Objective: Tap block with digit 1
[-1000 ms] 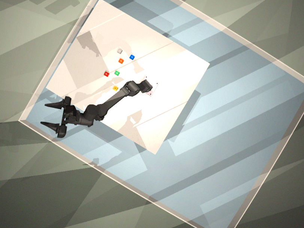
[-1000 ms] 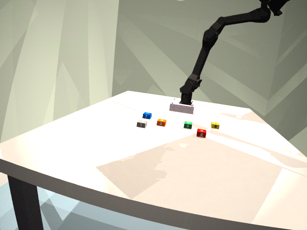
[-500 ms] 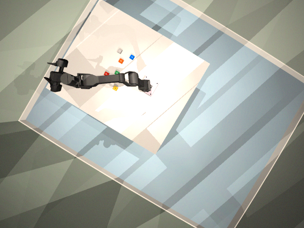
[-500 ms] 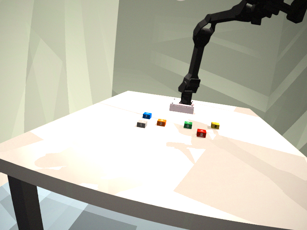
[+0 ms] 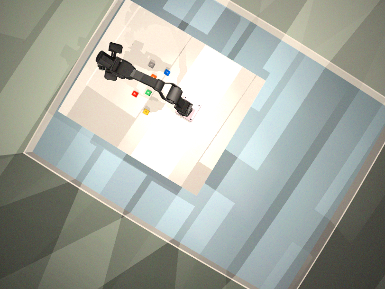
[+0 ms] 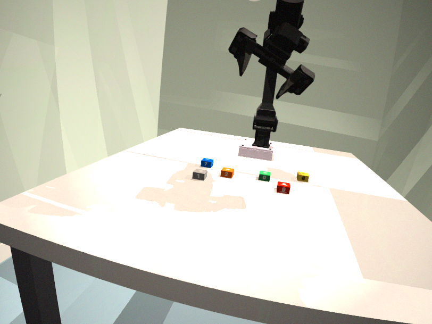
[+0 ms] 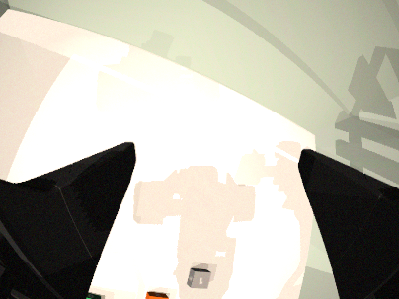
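The grey block is 240 mm below my gripper tip, 150 mm to the right of it and 120 mm behind it. The rest, counted from my gripper tip: red block 240 mm below, 150 mm behind, 80 mm to the left; then green block 240 mm below, 210 mm behind, 20 mm to the left.
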